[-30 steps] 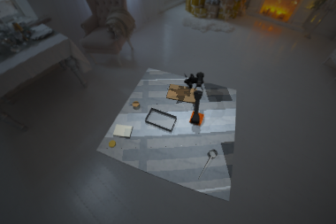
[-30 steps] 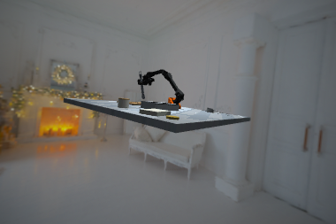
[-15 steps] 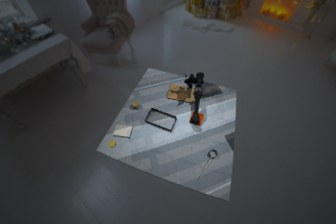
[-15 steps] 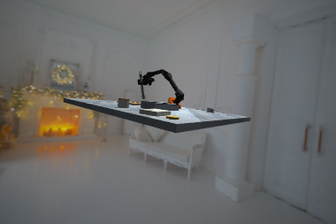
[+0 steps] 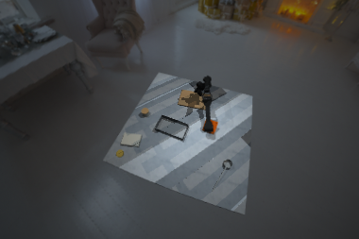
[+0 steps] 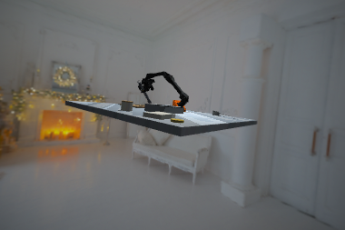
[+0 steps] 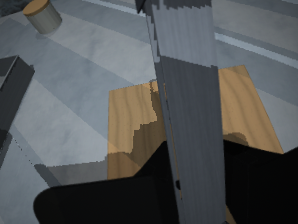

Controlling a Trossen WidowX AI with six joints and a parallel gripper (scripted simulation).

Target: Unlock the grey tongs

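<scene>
The wooden board is 1 cm behind my gripper tip, 1 cm to the right of it and 14 cm below it. Round my gripper tip: pale flat block 36 cm ahead, 74 cm to the left, 14 cm below; then brown cup 40 cm ahead, 41 cm to the left, 12 cm below; then roasting tin 6 cm ahead, 45 cm to the left, 12 cm below.
</scene>
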